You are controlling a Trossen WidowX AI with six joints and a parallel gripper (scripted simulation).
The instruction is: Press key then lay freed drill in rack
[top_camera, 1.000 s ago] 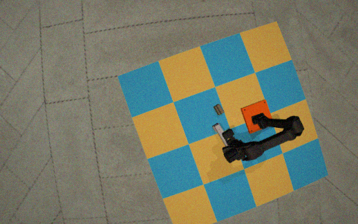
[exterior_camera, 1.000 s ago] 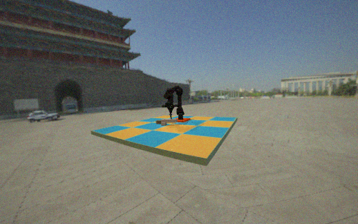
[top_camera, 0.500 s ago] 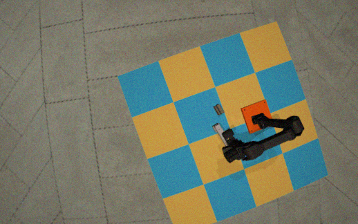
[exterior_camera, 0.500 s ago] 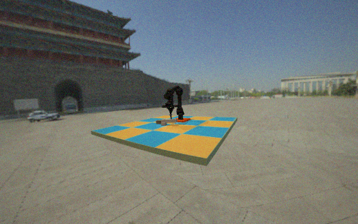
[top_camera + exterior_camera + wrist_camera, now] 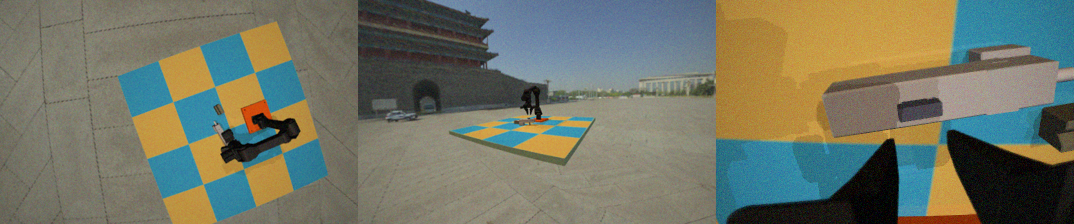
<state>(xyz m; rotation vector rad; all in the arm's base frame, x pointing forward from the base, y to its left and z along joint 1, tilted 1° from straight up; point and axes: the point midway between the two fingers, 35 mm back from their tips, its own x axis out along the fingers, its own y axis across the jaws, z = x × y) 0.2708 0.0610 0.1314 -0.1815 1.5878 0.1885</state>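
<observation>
Now: the tan drill 2 cm ahead of my gripper tip, 8 cm to the right of it and 7 cm below it. The rest, counted from my gripper tip: pale grey block 1 cm ahead, 3 cm to the right, 7 cm below; then rack 2 cm behind, 21 cm to the right, 10 cm below.
</observation>
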